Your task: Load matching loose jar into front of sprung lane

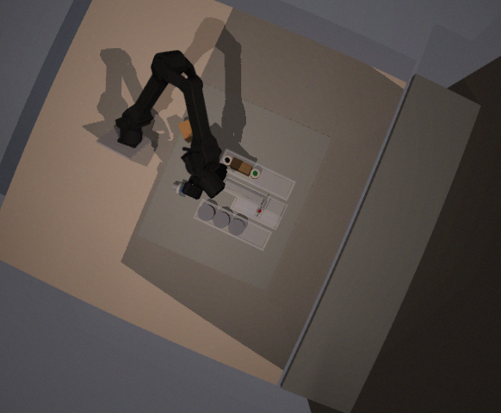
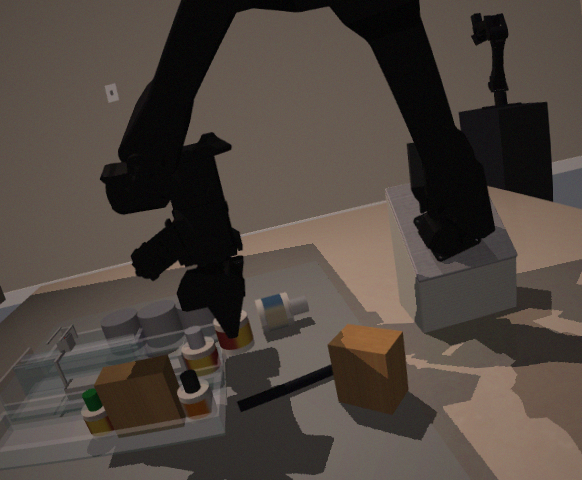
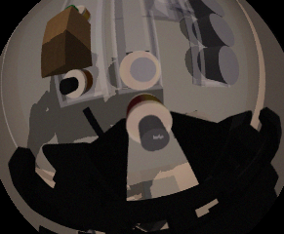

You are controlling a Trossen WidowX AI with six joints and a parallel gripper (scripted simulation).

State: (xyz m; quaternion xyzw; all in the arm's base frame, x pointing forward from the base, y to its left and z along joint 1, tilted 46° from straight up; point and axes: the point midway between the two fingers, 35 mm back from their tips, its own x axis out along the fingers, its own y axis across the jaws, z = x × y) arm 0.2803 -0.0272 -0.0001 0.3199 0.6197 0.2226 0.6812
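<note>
The black-capped jar is 60 mm ahead of my gripper tip, 70 mm to the left of it and 20 mm below it. Round my gripper tip: black rod: 50 mm behind, 70 mm to the left, 50 mm below; then pusher plate: 150 mm ahead, 40 mm to the right, 10 mm below; then blue-labelled jar: 80 mm behind, 80 mm to the right, 30 mm below.
</note>
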